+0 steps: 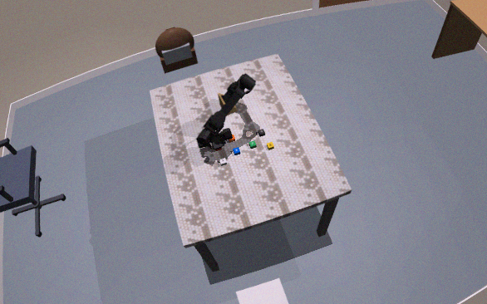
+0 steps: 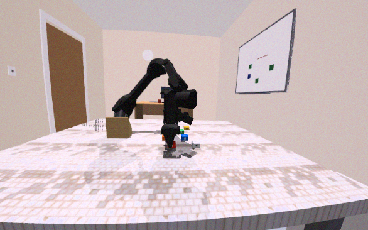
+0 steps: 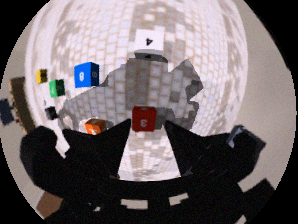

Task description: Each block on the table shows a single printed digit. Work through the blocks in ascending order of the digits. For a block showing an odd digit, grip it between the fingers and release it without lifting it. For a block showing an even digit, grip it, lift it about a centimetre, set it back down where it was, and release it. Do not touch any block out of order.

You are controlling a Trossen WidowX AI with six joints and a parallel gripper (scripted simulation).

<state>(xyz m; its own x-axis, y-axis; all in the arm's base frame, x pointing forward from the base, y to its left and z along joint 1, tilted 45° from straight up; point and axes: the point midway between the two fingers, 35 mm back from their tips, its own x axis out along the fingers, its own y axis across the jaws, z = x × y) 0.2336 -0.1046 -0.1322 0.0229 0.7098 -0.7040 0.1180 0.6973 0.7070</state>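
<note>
Now: the red block 1 cm ahead of my gripper tip. From my gripper tip the other things lie so: orange block: 10 cm to the left, 1 cm behind; then white block: 11 cm ahead; then blue block: 9 cm to the left, 8 cm ahead.
</note>
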